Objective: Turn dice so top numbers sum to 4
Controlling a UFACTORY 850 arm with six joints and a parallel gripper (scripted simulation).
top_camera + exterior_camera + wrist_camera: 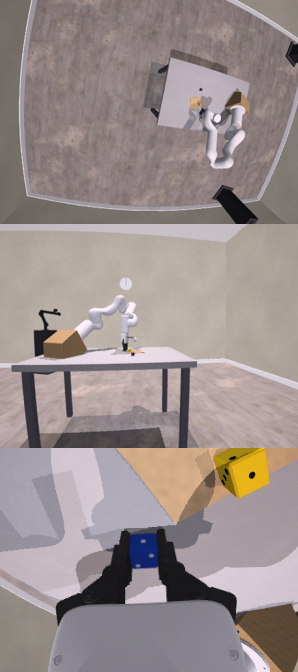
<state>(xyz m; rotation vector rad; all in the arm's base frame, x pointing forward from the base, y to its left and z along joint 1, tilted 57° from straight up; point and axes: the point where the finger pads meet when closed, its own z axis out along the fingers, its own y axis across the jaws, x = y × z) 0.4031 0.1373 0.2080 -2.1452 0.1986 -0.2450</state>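
Right now the yellow die is 7 cm ahead of my hand, 7 cm to the right of it and 1 cm below it. Round my hand: tan mat: 11 cm ahead, 5 cm to the right, 2 cm below; black die: 14 cm ahead, 23 cm to the right, 1 cm below; blue die: 1 cm below.
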